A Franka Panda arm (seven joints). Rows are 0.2 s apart.
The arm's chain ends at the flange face. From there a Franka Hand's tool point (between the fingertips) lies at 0.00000 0.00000 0.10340 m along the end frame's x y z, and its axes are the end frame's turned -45 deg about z.
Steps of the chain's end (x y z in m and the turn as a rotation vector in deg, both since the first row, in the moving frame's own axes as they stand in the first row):
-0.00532, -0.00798, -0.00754, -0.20, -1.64, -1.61
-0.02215, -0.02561, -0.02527, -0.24, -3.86, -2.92
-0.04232, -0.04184, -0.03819, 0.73, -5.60, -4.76
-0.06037, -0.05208, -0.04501, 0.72, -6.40, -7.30
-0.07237, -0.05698, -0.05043, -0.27, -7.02, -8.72
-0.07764, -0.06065, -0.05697, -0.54, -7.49, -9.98
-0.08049, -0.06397, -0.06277, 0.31, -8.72, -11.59
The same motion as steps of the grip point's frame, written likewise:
-0.00049, -0.01121, -0.00758, 1.02, -1.30, -1.61
-0.00290, -0.03825, -0.02551, 2.56, -2.90, -2.92
-0.00687, -0.06731, -0.03869, 4.48, -3.44, -4.76
-0.01365, -0.08810, -0.04566, 5.03, -4.02, -7.30
-0.02078, -0.09932, -0.05120, 4.77, -5.15, -8.72
-0.02295, -0.10570, -0.05785, 4.91, -5.68, -9.98
-0.02346, -0.11247, -0.06396, 6.39, -5.95, -11.59

